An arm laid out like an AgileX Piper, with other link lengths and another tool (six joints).
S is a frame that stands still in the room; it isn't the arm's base.
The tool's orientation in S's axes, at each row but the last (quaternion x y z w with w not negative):
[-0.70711 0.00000 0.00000 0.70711]
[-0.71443 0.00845 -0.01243 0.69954]
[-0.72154 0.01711 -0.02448 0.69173]
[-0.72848 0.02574 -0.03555 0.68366]
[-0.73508 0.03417 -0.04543 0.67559]
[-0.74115 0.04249 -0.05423 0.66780]
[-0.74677 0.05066 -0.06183 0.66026]
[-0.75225 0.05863 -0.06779 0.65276]
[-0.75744 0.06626 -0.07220 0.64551]
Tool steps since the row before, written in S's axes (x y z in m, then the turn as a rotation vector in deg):
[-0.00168 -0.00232 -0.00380 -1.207 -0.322 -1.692]
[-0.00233 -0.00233 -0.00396 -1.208 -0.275 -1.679]
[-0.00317 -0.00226 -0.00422 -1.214 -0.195 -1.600]
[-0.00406 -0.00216 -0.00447 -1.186 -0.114 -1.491]
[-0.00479 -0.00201 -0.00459 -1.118 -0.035 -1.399]
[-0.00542 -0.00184 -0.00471 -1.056 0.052 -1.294]
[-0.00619 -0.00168 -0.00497 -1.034 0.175 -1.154]
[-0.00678 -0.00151 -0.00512 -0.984 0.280 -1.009]
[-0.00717 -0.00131 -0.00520 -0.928 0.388 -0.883]
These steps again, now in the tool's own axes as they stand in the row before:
[-0.00168 0.00380 -0.00232 -1.207 1.692 -0.322]
[-0.00228 0.00400 -0.00231 -1.209 1.678 -0.275]
[-0.00308 0.00428 -0.00226 -1.219 1.596 -0.199]
[-0.00393 0.00455 -0.00222 -1.196 1.482 -0.123]
[-0.00463 0.00469 -0.00215 -1.136 1.384 -0.045]
[-0.00523 0.00483 -0.00207 -1.084 1.271 0.039]
[-0.00597 0.00510 -0.00203 -1.078 1.118 0.146]
[-0.00653 0.00528 -0.00197 -1.043 0.959 0.237]
[-0.00690 0.00539 -0.00185 -1.006 0.817 0.333]

